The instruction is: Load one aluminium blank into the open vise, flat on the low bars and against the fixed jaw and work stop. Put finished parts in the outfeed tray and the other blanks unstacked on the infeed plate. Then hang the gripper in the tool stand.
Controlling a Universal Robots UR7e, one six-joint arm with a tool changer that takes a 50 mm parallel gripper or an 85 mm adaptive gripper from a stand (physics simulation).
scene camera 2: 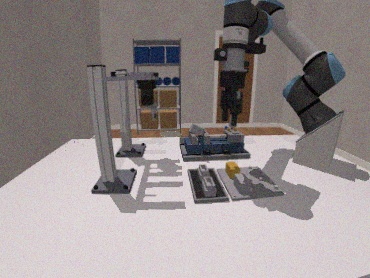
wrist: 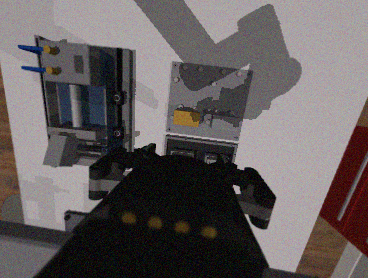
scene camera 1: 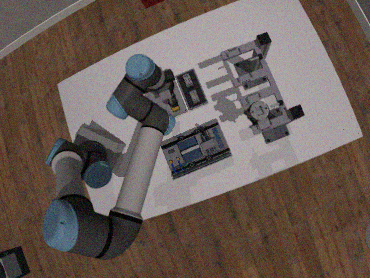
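Note:
My gripper is open and empty, high above the table, with its fingertips apart. The vise has its jaws apart, and no blank shows between them. The infeed plate bears a yellow block. Beside that block the arm's shadow makes a grey aluminium blank hard to tell. The outfeed tray holds two finished parts, partly hidden in the wrist view. The tool stand holds another gripper.
The arm's angled base stands at the table's right in scene camera 2. Blue-and-yellow pieces stick out from one end of the vise. The tool stand's two posts rise beyond the outfeed tray. A red object lies past the table's edge.

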